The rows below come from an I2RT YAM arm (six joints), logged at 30 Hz.
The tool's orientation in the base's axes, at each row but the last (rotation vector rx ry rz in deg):
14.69 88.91 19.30
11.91 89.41 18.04
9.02 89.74 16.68
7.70 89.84 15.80
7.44 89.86 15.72
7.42 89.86 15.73
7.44 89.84 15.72
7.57 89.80 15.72
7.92 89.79 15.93
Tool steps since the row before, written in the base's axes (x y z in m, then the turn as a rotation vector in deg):
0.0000 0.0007 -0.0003 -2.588 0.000 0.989
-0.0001 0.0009 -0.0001 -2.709 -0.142 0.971
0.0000 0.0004 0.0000 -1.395 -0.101 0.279
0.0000 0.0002 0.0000 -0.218 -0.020 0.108
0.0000 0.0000 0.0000 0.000 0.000 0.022
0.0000 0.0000 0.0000 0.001 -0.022 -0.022
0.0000 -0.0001 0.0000 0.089 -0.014 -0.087
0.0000 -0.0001 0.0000 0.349 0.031 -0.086
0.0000 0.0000 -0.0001 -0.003 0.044 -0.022
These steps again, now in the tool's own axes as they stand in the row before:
0.0005 0.0005 0.0000 -0.890 0.493 -2.577
0.0004 0.0008 0.0000 -0.917 0.361 -2.707
0.0001 0.0004 0.0000 -0.268 0.097 -1.397
0.0001 0.0002 0.0000 -0.105 0.028 -0.219
0.0000 0.0000 0.0000 -0.021 0.006 0.000
0.0000 0.0000 0.0000 0.016 -0.027 -0.001
0.0000 -0.0001 0.0000 0.079 -0.044 0.087
0.0000 -0.0001 0.0000 0.084 -0.023 0.350
0.0001 0.0000 0.0000 0.033 0.037 0.001

